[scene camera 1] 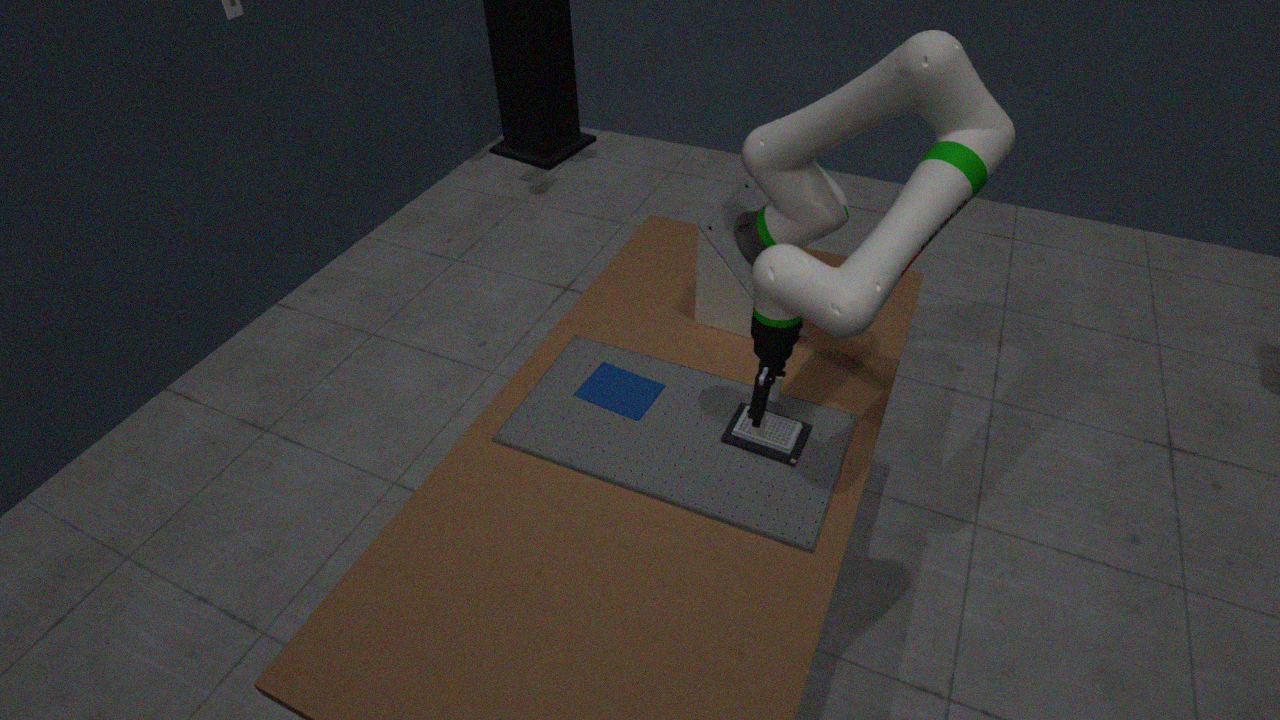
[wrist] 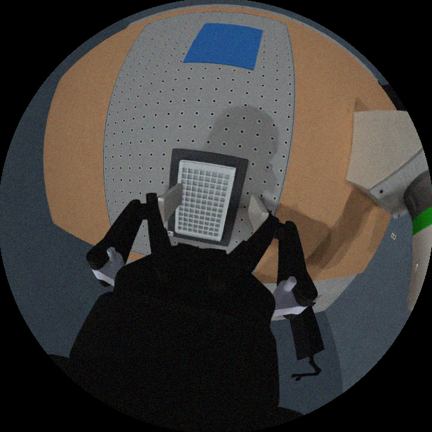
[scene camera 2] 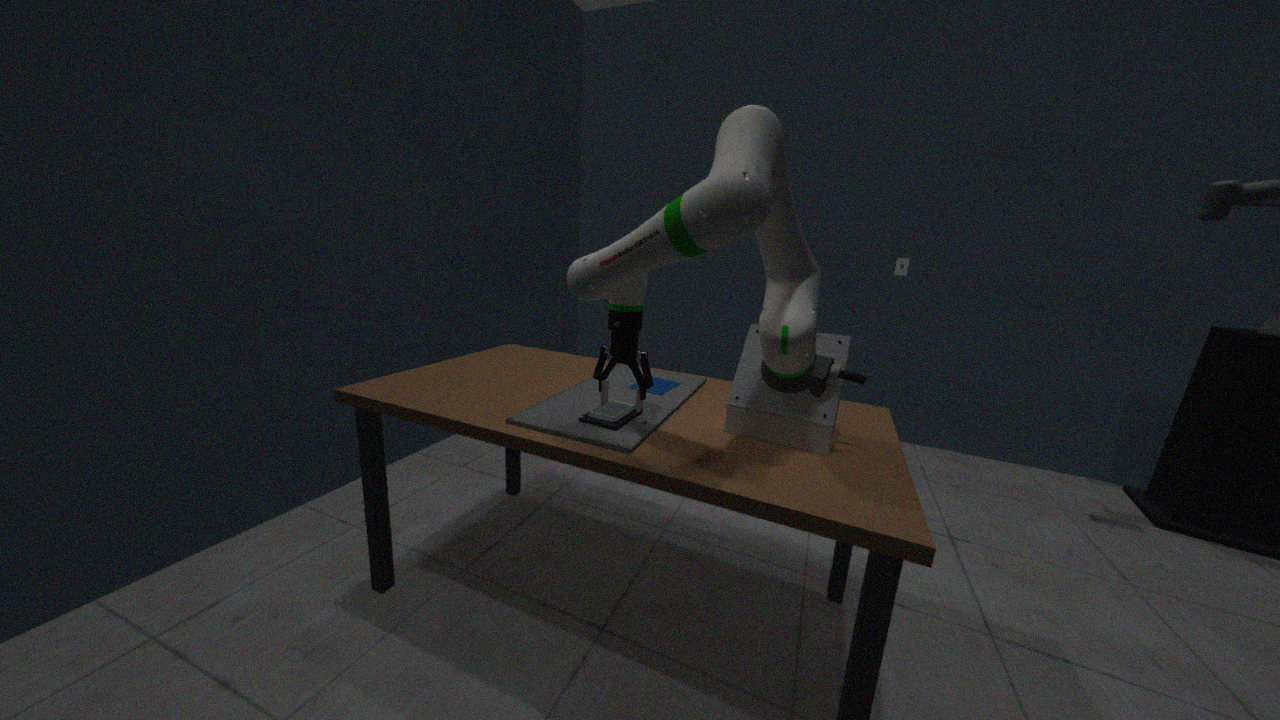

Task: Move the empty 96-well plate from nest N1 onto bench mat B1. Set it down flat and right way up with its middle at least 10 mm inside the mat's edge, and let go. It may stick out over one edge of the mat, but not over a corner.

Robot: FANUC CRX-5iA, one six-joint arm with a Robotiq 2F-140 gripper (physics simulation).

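Observation:
The white 96-well plate lies flat in the dark nest N1. My gripper points down over it, open, with one finger near each long side of the plate. In the wrist view the left pad overlaps the plate's left edge, and a gap shows between the right pad and the plate. The exact height of the fingertips is hard to tell. The blue bench mat B1 lies flat and bare, away from the nest.
Nest and mat are on a grey perforated board on the wooden table. The arm's pale angled base block stands beside the board.

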